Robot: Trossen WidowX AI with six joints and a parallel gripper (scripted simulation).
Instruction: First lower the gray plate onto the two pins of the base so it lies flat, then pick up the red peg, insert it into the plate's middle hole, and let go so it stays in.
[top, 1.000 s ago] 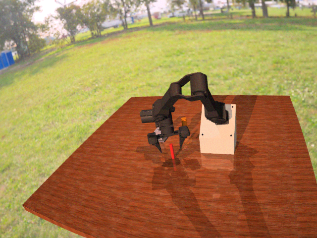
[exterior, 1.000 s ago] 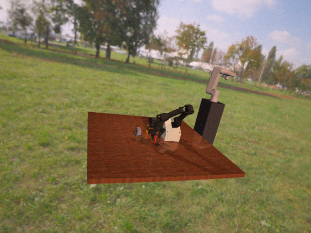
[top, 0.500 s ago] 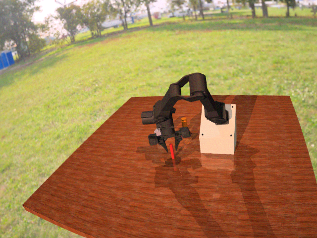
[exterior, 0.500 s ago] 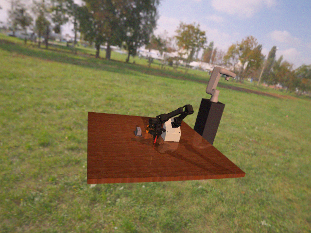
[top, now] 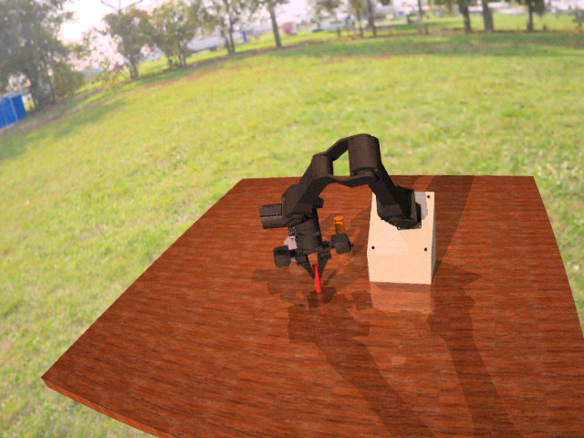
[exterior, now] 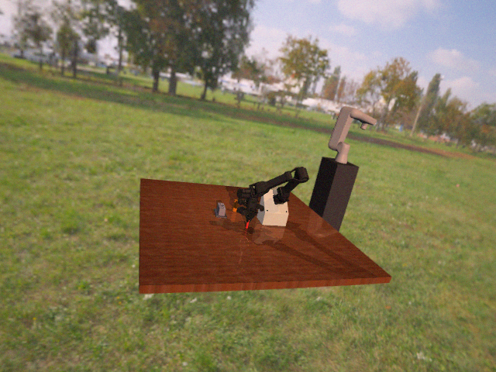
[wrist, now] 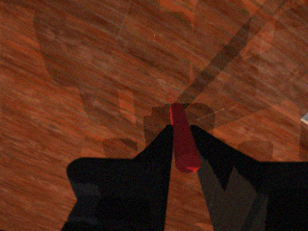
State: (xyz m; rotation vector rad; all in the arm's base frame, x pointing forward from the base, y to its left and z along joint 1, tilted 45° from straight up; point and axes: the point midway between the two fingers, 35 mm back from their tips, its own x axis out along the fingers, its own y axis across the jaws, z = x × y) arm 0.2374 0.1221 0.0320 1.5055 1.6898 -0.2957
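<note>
Right now the gray plate is 200 mm to the right of my gripper tip and 120 mm ahead of it. The rest, counted from my gripper tip: red peg right at my gripper tip; orange cylinder 250 mm to the right; base 200 mm to the right, 120 mm ahead, 30 mm below.
</note>
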